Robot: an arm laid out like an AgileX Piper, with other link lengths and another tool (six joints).
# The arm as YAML. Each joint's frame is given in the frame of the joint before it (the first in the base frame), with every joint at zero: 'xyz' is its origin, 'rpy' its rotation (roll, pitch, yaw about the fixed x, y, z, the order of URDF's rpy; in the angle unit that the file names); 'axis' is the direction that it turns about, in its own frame. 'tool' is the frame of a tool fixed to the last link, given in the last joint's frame.
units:
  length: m
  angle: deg
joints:
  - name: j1
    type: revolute
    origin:
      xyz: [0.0, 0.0, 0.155]
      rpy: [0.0, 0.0, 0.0]
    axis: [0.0, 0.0, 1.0]
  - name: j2
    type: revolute
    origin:
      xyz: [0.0, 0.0, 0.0]
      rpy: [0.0, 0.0, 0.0]
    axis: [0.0, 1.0, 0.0]
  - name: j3
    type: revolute
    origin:
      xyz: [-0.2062, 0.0, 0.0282]
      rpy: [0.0, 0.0, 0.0]
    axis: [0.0, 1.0, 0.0]
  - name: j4
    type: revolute
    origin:
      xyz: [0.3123, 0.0, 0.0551]
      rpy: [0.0, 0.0, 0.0]
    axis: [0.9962, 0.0, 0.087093]
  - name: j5
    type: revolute
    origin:
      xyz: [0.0, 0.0, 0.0]
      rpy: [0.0, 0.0, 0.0]
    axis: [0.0, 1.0, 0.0]
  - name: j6
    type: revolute
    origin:
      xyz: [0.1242, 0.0, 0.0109]
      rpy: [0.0, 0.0, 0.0]
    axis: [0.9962, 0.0, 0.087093]
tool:
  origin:
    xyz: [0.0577, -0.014, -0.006]
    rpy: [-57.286, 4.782, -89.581]
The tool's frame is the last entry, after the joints.
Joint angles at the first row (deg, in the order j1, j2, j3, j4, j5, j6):
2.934 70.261 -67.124 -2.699 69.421 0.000
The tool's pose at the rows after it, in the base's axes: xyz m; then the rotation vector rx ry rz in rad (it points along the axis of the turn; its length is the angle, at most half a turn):
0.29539, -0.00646, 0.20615, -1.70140, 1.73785, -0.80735
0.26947, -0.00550, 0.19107, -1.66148, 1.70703, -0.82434
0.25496, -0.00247, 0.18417, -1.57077, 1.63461, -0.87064
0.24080, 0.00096, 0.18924, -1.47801, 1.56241, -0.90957
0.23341, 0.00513, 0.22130, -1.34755, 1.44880, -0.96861
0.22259, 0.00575, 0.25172, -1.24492, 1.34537, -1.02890
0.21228, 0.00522, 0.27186, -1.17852, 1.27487, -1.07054
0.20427, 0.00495, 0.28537, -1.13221, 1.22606, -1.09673
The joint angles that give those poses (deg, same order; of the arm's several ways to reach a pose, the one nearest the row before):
2.933 60.587 -56.034 -2.501 69.169 -0.001
2.935 50.096 -45.467 -1.777 66.404 0.002
2.933 39.081 -36.235 -0.524 61.863 -0.001
2.935 27.818 -29.760 0.921 60.349 0.002
2.936 18.116 -28.393 2.534 59.294 0.003
2.935 10.002 -28.031 2.959 58.953 0.002
2.932 4.450 -27.916 2.962 58.992 -0.002
2.926 0.735 -27.916 3.019 58.991 -0.007

